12 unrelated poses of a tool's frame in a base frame.
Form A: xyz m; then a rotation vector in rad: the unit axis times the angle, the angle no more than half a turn.
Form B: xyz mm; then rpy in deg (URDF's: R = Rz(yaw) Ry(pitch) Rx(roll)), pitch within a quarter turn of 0, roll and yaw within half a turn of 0. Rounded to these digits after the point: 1 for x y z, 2 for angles.
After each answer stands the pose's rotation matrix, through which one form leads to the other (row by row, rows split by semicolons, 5 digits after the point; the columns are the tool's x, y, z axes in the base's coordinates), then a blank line. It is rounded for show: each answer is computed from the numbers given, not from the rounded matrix.
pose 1, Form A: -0.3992 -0.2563 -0.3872 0.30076 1.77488 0.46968
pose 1, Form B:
-399.2 -256.3 -387.2 113.67 59.52 119.79
-0.25202 -0.04367 0.96674; 0.44021 0.88446 0.15471; -0.86180 0.46456 -0.20368

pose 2, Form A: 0.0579 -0.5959 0.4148 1.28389 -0.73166 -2.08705
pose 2, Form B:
57.9 -595.9 414.8 61.21 36.42 -117.52
-0.37176 0.18677 -0.90934; -0.71368 -0.68393 0.15130; -0.59367 0.70523 0.38756

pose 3, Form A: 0.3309 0.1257 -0.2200 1.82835 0.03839 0.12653
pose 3, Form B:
330.9 125.7 -220.0 104.71 -3.81 5.35
0.99345 -0.04036 0.10692; 0.09297 -0.25878 -0.96145; 0.06647 0.96509 -0.25333

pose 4, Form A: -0.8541 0.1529 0.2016 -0.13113 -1.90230 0.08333
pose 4, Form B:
-854.1 152.9 201.6 -159.53 -69.45 157.85
-0.32516 0.04998 -0.94434; 0.13236 0.99118 0.00688; 0.93635 -0.12276 -0.32891

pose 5, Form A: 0.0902 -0.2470 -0.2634 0.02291 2.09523 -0.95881
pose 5, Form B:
90.2 -247.0 -263.4 -121.36 43.03 -156.29
-0.66932 0.32418 0.66852; -0.29399 0.71079 -0.63902; -0.68234 -0.62425 -0.38044

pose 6, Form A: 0.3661 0.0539 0.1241 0.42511 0.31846 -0.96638
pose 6, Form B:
366.1 53.9 124.1 13.23 26.30 -53.54
0.53272 0.84320 0.07231; -0.72099 0.49693 -0.48294; -0.44315 0.20514 0.87266

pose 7, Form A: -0.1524 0.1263 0.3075 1.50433 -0.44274 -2.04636
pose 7, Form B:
-152.4 126.3 307.5 60.61 49.73 -109.62
-0.21708 0.23905 -0.94643; -0.60889 -0.79097 -0.06012; -0.76297 0.56322 0.31726

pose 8, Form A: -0.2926 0.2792 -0.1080 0.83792 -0.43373 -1.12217
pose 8, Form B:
-292.6 279.2 -108.0 50.79 5.60 -66.49
0.39700 0.60980 -0.68595; -0.91262 0.18286 -0.36562; -0.09752 0.77117 0.62912

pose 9, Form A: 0.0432 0.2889 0.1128 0.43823 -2.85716 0.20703
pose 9, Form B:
43.2 288.9 112.8 -173.92 -15.02 -163.36
-0.92541 -0.31101 -0.21653; -0.27654 0.94488 -0.17526; 0.25910 -0.10231 -0.96042

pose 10, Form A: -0.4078 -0.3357 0.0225 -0.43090 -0.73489 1.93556
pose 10, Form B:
-407.8 -335.7 22.5 -41.08 -0.82 117.04
-0.45451 -0.67572 -0.58036; 0.89063 -0.33426 -0.30831; 0.01434 -0.65702 0.75374

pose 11, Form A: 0.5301 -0.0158 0.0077 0.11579 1.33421 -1.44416
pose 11, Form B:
530.1 -15.8 7.7 -60.59 43.17 -121.72
-0.38347 0.73101 0.56443; -0.62043 0.24880 -0.74375; -0.68412 -0.63539 0.35813

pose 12, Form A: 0.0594 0.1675 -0.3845 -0.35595 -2.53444 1.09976
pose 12, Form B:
59.4 167.5 -384.5 -130.63 -12.67 158.17
-0.90567 0.08764 -0.41483; 0.36283 0.66640 -0.65135; 0.21936 -0.74042 -0.63534

